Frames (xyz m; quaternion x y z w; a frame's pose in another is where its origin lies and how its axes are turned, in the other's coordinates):
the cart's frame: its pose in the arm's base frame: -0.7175 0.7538 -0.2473 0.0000 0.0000 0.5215 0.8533
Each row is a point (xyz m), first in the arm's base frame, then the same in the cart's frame.
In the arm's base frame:
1: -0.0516 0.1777 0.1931
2: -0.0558 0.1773 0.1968
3: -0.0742 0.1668 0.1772
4: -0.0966 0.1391 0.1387
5: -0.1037 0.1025 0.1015
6: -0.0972 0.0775 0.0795
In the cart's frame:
1: -0.2090 -0.8554 0.4404
2: -0.2112 -0.8518 0.4441
3: -0.2290 -0.8402 0.4245
4: -0.2638 -0.8329 0.3860
5: -0.2996 -0.8433 0.3488
6: -0.3189 -0.8605 0.3268

